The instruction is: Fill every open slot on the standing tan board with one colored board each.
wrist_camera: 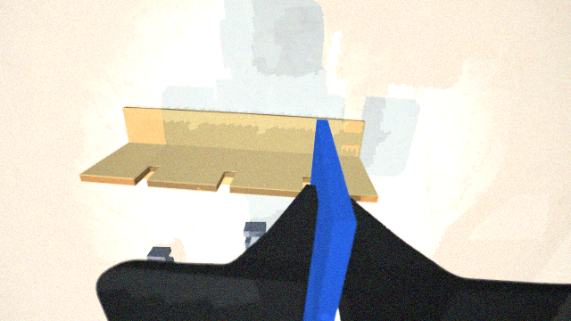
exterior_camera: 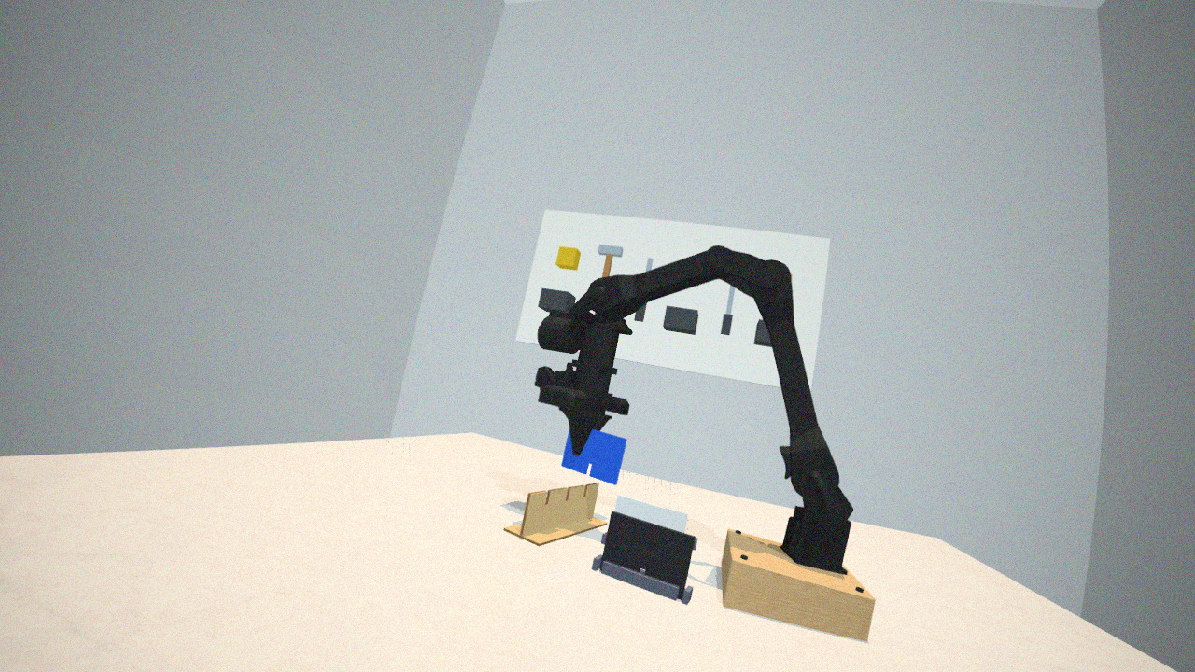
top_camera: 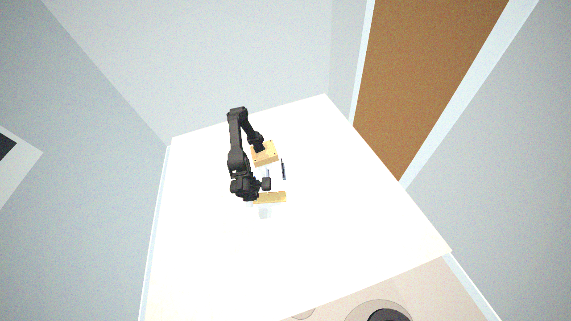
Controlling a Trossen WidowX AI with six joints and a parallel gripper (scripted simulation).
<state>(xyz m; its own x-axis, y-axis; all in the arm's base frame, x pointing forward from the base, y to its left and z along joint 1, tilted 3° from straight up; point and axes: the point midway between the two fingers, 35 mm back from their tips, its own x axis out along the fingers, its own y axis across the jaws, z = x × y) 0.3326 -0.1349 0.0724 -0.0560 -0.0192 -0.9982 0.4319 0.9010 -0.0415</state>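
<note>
Now: the blue board 20 mm behind my gripper tip and 10 mm to the left of it. The rest, counted from my gripper tip: tan board: 60 mm to the left, 70 mm below; black board: 120 mm behind, 200 mm to the left, 70 mm below.
</note>
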